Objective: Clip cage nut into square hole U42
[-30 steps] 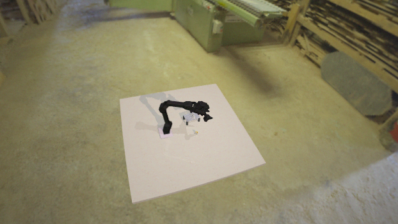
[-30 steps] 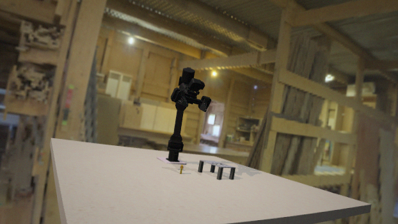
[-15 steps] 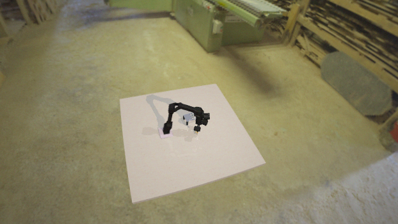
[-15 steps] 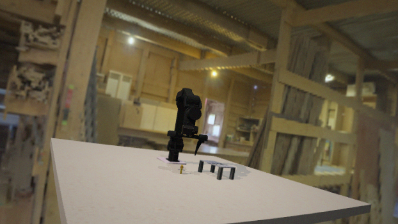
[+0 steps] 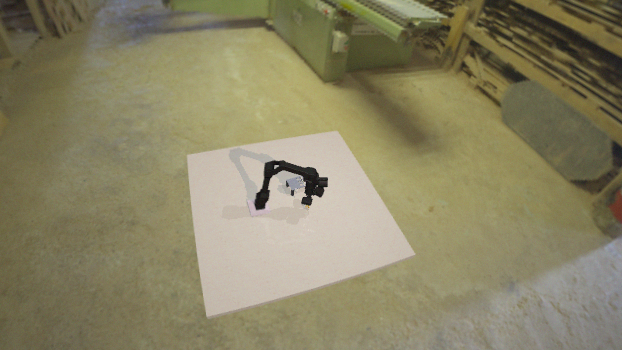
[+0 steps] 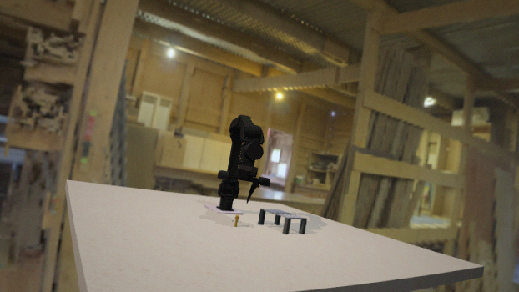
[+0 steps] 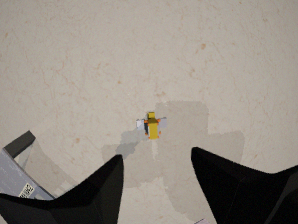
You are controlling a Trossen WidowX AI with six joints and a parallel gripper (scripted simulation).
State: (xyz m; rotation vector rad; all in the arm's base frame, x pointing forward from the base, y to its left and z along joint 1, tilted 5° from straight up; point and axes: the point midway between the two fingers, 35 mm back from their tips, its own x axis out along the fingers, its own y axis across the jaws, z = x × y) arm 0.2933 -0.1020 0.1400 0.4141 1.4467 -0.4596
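Right now the yellow cage nut is 7 cm below my gripper tip.
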